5 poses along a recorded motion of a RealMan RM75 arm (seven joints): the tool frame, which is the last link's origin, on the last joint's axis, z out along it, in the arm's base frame.
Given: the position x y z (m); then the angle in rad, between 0 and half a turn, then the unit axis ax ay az.
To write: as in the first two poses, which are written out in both.
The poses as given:
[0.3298 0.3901 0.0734 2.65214 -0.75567 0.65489 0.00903]
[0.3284 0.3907 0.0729 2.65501 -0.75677 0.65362 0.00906]
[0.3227 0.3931 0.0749 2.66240 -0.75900 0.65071 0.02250]
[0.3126 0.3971 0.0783 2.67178 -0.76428 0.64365 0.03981]
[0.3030 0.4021 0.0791 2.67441 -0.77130 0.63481 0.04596]
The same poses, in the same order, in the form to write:
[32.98 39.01 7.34 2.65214 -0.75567 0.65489 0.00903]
[32.84 39.07 7.29 2.65501 -0.75677 0.65362 0.00906]
[32.27 39.31 7.49 2.66240 -0.75900 0.65071 0.02250]
[31.26 39.71 7.83 2.67178 -0.76428 0.64365 0.03981]
[30.30 40.21 7.91 2.67441 -0.77130 0.63481 0.04596]

